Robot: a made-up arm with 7 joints. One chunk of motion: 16 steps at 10 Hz.
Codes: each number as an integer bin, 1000 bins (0 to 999) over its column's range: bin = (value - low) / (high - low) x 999, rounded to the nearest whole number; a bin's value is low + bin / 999 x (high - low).
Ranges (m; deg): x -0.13..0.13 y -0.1..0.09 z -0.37..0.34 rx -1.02..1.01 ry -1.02..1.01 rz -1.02..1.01
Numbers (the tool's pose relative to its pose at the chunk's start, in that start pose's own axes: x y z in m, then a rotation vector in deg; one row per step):
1: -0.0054 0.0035 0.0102 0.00 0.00 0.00
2: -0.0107 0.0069 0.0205 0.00 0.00 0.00
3: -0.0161 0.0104 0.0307 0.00 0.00 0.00
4: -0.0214 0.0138 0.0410 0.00 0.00 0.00
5: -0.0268 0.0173 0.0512 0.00 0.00 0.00
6: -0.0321 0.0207 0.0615 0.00 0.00 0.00
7: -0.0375 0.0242 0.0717 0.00 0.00 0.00
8: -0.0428 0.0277 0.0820 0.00 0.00 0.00
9: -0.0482 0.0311 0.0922 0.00 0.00 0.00
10: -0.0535 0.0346 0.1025 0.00 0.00 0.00
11: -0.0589 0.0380 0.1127 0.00 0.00 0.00
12: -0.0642 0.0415 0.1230 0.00 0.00 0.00
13: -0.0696 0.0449 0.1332 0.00 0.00 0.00
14: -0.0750 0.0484 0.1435 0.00 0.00 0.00
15: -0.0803 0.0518 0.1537 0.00 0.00 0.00
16: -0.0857 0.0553 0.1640 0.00 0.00 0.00
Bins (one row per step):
1: 479 544 535 502 502 502
2: 458 562 549 502 502 502
3: 438 580 564 502 502 502
4: 417 598 578 502 502 502
5: 397 617 593 502 502 502
6: 376 635 607 502 502 502
7: 355 653 621 502 502 502
8: 335 671 636 502 502 502
9: 314 689 650 502 502 502
10: 294 708 665 502 502 502
11: 273 726 679 502 502 502
12: 253 744 694 502 502 502
13: 232 762 708 502 502 502
14: 211 780 723 502 502 502
15: 191 798 737 502 502 502
16: 170 817 751 502 502 502

